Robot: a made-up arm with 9 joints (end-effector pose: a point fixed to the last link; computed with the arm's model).
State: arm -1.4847 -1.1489 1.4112 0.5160 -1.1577 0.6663 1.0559 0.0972 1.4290
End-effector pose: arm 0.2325 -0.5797 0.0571 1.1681 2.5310 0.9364
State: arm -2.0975 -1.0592 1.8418 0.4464 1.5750 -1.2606 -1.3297 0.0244 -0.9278
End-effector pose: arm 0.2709 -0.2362 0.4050 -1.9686 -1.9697 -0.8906
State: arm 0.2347 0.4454 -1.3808 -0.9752 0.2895 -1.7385 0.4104 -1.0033 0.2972
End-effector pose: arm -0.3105 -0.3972 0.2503 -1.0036 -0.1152 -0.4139
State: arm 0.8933 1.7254 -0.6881 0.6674 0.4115 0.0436 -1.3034 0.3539 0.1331
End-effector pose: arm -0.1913 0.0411 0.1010 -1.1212 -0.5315 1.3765
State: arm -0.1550 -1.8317 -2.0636 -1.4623 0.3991 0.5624 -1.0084 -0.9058 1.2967
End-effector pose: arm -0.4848 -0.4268 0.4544 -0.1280 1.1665 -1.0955
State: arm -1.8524 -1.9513 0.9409 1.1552 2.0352 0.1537 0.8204 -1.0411 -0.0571
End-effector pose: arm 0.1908 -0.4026 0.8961 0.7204 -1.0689 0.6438
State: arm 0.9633 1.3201 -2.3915 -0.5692 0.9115 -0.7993 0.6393 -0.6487 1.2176
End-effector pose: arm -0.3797 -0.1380 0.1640 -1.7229 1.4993 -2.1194
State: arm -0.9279 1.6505 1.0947 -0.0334 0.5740 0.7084 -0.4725 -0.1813 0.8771
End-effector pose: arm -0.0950 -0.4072 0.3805 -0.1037 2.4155 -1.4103
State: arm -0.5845 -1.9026 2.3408 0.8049 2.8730 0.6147 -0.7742 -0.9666 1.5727
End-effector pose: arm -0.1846 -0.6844 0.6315 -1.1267 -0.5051 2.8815
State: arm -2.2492 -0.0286 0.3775 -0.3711 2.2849 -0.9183 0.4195 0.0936 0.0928
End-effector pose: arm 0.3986 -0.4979 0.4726 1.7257 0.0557 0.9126
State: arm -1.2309 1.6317 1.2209 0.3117 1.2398 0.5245 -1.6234 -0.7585 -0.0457
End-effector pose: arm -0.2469 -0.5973 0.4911 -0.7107 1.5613 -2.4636
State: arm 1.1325 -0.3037 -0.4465 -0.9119 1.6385 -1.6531 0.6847 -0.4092 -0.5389
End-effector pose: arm -0.2347 -0.1838 0.1327 -2.6364 0.1513 0.0747
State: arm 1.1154 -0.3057 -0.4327 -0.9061 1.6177 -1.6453 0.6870 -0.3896 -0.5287
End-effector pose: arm -0.2352 -0.1887 0.1392 -2.6236 0.1163 0.0458
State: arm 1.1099 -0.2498 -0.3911 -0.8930 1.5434 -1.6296 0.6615 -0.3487 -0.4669
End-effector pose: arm -0.2210 -0.1792 0.1514 -2.5258 -0.0432 -0.0906
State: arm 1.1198 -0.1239 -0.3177 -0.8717 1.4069 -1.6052 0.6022 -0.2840 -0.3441
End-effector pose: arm -0.1970 -0.1570 0.1765 -2.2968 -0.3121 -0.3491
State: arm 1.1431 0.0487 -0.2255 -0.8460 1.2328 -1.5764 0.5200 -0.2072 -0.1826
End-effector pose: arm -0.1786 -0.1382 0.2140 -1.9448 -0.5862 -0.6716
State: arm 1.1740 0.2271 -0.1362 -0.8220 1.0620 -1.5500 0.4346 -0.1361 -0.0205
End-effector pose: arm -0.1721 -0.1349 0.2482 -1.5497 -0.7769 -0.9679
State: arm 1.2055 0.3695 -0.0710 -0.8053 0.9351 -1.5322 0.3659 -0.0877 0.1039
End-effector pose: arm -0.1708 -0.1405 0.2668 -1.2274 -0.8731 -1.1721
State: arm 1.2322 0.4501 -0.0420 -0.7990 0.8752 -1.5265 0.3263 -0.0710 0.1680
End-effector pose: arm -0.1695 -0.1427 0.2725 -1.0582 -0.9157 -1.2723
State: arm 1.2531 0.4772 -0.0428 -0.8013 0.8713 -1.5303 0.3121 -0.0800 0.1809
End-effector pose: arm -0.1676 -0.1381 0.2724 -1.0266 -0.9400 -1.2999
